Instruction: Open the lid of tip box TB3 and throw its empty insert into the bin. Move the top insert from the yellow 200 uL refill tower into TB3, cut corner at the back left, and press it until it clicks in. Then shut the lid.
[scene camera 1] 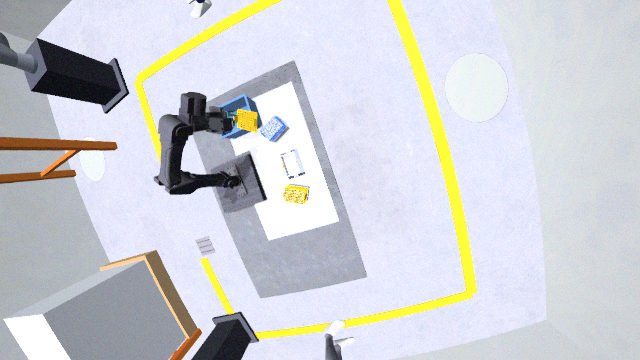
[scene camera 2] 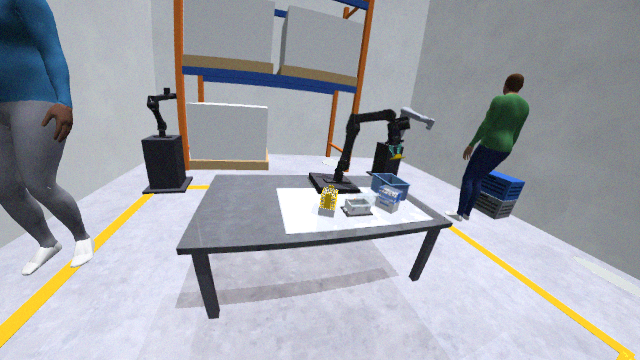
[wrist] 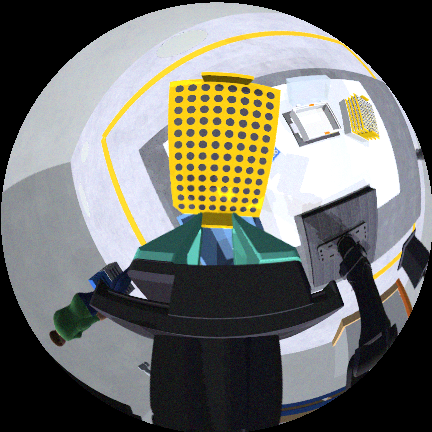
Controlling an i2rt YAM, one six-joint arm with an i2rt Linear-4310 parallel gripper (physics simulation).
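My gripper (scene camera 1: 233,119) (scene camera 2: 396,149) (wrist: 216,218) is shut on the tab of the yellow empty insert (scene camera 1: 247,120) (scene camera 2: 397,156) (wrist: 222,150), a plate with rows of holes. It holds the insert above the blue bin (scene camera 1: 254,105) (scene camera 2: 381,185) (wrist: 217,250), and part of the bin is hidden below it in the wrist view. Tip box TB3 (scene camera 1: 292,164) (scene camera 2: 358,207) (wrist: 315,121) stands with no insert in it, and its clear lid (wrist: 307,89) is open. The yellow refill tower (scene camera 1: 296,194) (scene camera 2: 328,200) (wrist: 363,117) stands beside TB3 with its stacked inserts.
A blue refill tower (scene camera 1: 273,129) (scene camera 2: 388,196) (wrist: 276,153) stands between the bin and TB3. These stand on a white mat (scene camera 1: 280,225) (scene camera 2: 300,222) on the grey table (scene camera 1: 310,265) (scene camera 2: 225,215). The arm's dark base plate (scene camera 1: 250,192) (scene camera 2: 320,182) (wrist: 325,275) is beside the mat.
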